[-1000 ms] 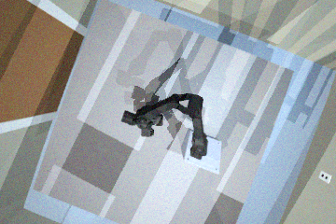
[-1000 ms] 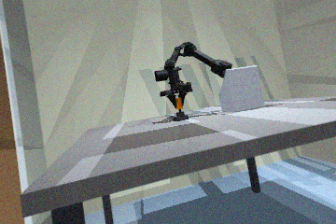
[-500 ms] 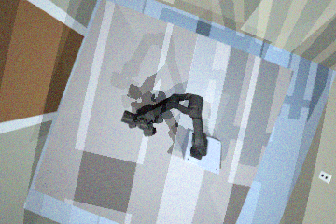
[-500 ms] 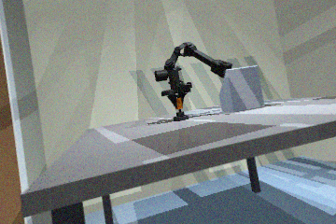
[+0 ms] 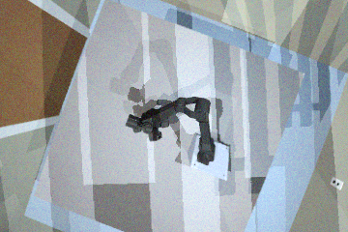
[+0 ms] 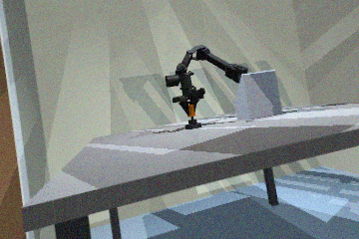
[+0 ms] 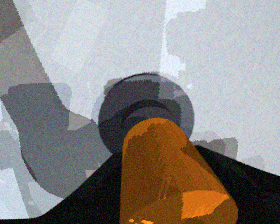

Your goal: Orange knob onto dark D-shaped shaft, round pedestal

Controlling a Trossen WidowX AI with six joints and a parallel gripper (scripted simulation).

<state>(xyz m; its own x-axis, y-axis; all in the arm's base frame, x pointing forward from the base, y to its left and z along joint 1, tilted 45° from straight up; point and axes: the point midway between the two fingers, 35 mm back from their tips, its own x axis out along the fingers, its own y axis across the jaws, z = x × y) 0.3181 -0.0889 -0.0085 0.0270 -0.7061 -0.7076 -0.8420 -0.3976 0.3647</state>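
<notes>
Now: gripper tip 20 mm below the orange knob. The rest, counted from my gripper tip: dark round pedestal (40 mm below).
</notes>
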